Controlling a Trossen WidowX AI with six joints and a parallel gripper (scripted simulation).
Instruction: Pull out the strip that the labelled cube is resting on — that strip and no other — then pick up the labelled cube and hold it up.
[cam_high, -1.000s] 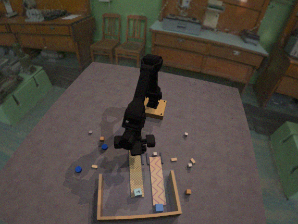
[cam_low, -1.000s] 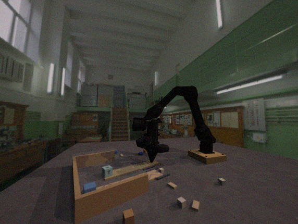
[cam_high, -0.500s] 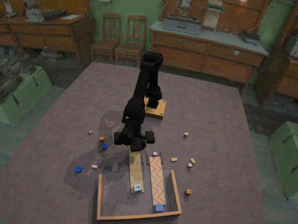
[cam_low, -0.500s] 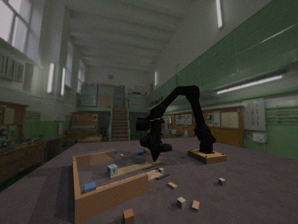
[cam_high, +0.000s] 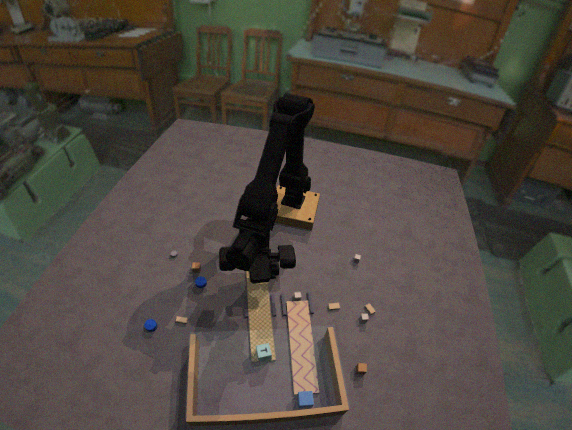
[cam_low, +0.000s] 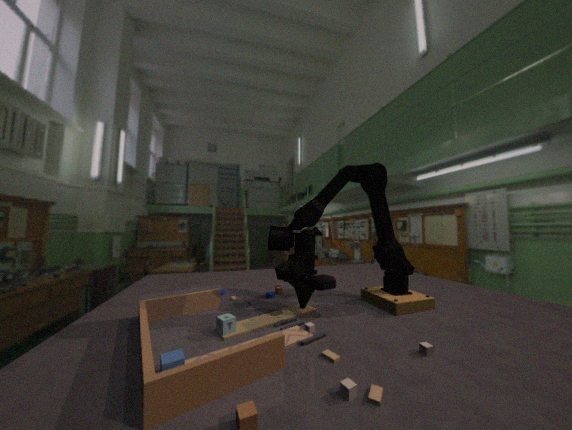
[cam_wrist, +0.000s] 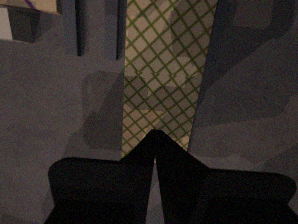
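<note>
My gripper tip is now 9 cm short of the cross-hatched tan strip and 4 cm to the right of it. Round my gripper tip: labelled cube: 20 cm ahead, 9 cm to the left, 1 cm above.
</note>
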